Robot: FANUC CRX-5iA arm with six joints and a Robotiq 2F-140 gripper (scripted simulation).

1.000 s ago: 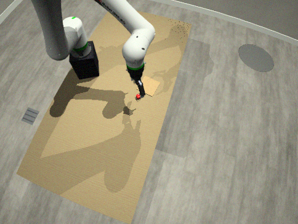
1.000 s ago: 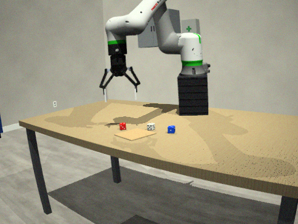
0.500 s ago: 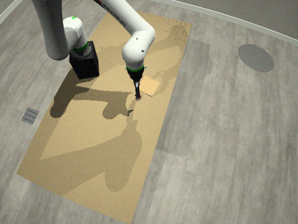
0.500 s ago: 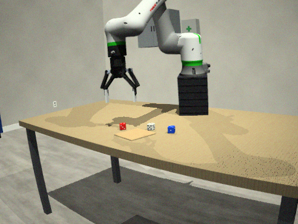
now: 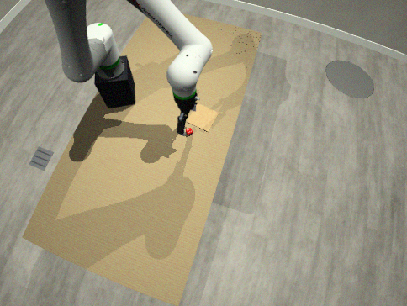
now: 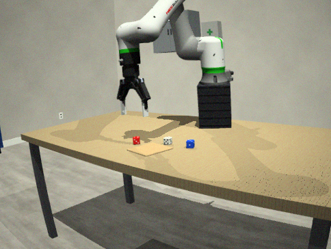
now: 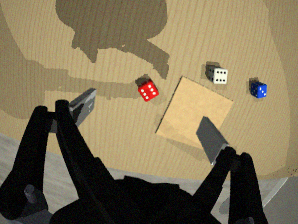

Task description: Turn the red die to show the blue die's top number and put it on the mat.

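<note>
Now: the red die 120 mm below my hand. From my hand the other things lie so: blue die 100 mm behind, 240 mm to the left, 120 mm below; tan mat 30 mm ahead, 120 mm to the left, 140 mm below; white die 80 mm behind, 120 mm to the left, 120 mm below.
</note>
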